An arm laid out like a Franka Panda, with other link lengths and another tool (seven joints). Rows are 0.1 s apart.
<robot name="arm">
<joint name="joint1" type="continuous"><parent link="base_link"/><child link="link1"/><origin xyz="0 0 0.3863" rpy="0 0 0"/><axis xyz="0 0 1"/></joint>
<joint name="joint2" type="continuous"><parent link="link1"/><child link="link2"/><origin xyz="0 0 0" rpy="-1.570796 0 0"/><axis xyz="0 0 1"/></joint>
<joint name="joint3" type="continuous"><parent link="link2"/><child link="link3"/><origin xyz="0 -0.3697 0" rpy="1.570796 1.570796 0"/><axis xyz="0 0 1"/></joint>
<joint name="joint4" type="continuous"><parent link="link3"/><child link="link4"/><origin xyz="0 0.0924 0" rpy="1.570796 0 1.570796"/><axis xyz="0 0 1"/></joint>
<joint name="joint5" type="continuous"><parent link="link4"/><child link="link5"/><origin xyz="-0.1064 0.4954 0" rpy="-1.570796 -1.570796 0"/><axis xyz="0 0 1"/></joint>
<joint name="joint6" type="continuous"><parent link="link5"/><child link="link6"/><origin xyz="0 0 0" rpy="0 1.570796 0"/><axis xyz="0 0 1"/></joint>
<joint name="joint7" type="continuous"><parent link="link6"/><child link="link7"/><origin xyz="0 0.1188 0" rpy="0 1.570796 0"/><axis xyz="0 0 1"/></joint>
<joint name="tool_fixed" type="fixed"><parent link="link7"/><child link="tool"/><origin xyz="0.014 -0.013 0.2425" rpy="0 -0.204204 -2.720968"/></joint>
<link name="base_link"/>
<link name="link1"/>
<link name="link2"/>
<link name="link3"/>
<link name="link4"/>
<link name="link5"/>
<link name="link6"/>
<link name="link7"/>
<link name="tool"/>
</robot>
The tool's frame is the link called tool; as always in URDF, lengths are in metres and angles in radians. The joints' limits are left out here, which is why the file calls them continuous.
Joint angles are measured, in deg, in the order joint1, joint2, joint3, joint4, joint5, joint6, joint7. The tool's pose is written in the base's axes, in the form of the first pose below.
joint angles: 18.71 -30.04 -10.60 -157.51 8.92 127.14 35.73
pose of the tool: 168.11 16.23 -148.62 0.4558 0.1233 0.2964
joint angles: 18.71 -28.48 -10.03 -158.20 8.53 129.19 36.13
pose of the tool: 169.00 15.62 -148.39 0.4556 0.1246 0.2805
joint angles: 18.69 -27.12 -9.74 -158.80 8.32 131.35 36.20
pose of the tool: 169.76 15.53 -148.24 0.4568 0.1245 0.2674
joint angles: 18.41 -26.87 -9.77 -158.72 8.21 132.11 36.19
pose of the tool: 170.15 16.01 -148.50 0.4609 0.1218 0.2675
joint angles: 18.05 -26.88 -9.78 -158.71 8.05 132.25 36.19
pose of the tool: 170.34 16.11 -148.74 0.4624 0.1185 0.2679
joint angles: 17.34 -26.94 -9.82 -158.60 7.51 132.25 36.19
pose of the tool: 170.78 16.15 -149.01 0.4648 0.1117 0.2692
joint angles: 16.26 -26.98 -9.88 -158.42 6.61 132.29 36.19
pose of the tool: 171.51 16.18 -149.36 0.4686 0.1011 0.2708
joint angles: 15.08 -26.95 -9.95 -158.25 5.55 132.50 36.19
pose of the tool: 172.42 16.23 -149.69 0.4728 0.0891 0.2721
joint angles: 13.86 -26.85 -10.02 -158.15 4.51 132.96 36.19
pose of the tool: 173.39 16.36 -150.09 0.4771 0.0767 0.2727
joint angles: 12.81 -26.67 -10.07 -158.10 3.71 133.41 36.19
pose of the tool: 174.13 16.42 -150.50 0.4803 0.0661 0.2722
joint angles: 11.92 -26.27 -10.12 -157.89 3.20 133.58 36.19
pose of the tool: 174.54 16.24 -151.02 0.4829 0.0572 0.2710
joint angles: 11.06 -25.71 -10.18 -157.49 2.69 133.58 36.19
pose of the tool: 174.89 15.92 -151.53 0.4859 0.0483 0.2699
